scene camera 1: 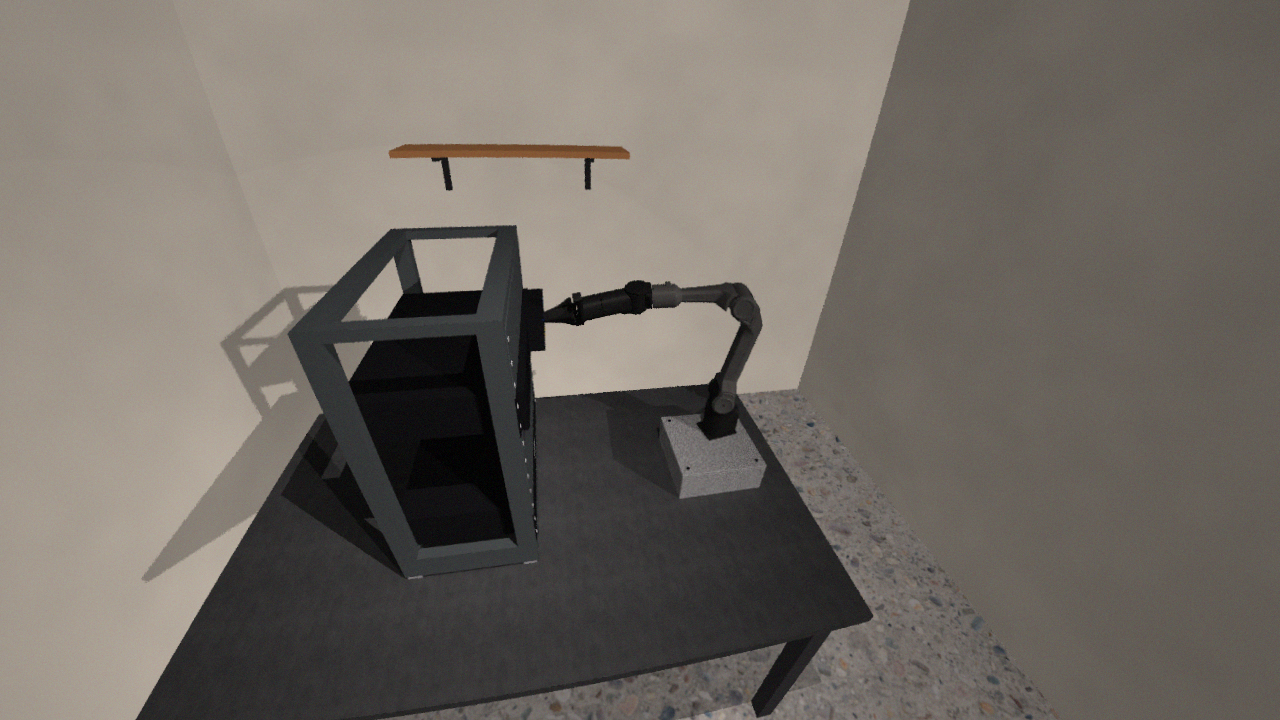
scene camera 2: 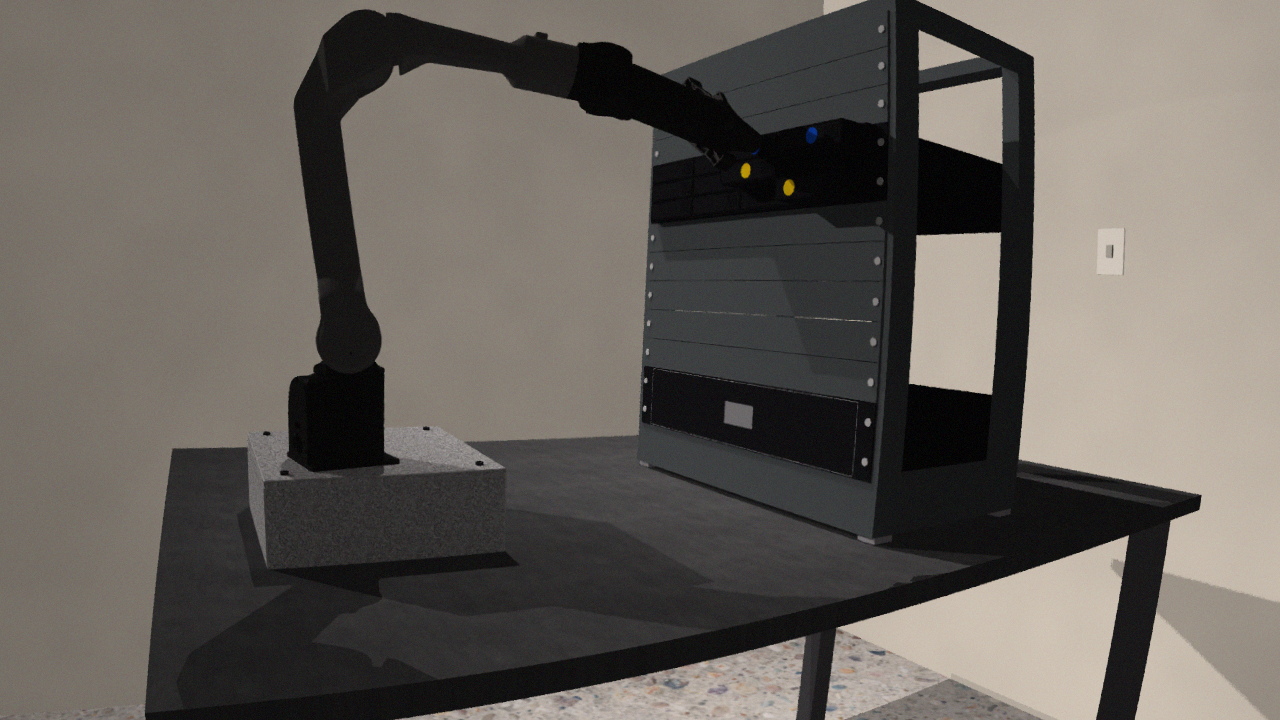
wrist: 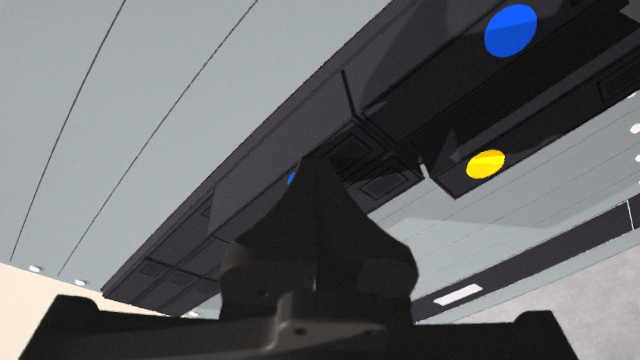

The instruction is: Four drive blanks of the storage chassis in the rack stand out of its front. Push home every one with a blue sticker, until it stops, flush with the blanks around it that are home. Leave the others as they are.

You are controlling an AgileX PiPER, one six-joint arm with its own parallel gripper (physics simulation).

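Observation:
My gripper (scene camera 1: 545, 317) (scene camera 2: 756, 143) (wrist: 313, 175) is shut and empty, its tips at the front of the left blue-stickered blank (wrist: 260, 187), touching it or very close. That blank stands out; its blue sticker (wrist: 291, 178) is mostly hidden by the fingers. The right blank with a blue sticker (scene camera 2: 811, 135) (wrist: 510, 30) stands out in the upper row. A blank with a yellow sticker (scene camera 2: 788, 187) (wrist: 485, 164) stands out lower right. Another yellow sticker (scene camera 2: 745, 170) shows beneath the tips in scene camera 2; the fingers hide it in the wrist view.
The rack (scene camera 1: 501, 385) (scene camera 2: 895, 295) stands on the dark table (scene camera 1: 626, 608) (scene camera 2: 572, 689). Grey filler panels (scene camera 2: 760, 259) (wrist: 150, 75) lie above and below the storage chassis. The arm stands on a speckled block (scene camera 1: 716, 461) (scene camera 2: 384, 519). A wooden shelf (scene camera 1: 510, 152) hangs on the wall.

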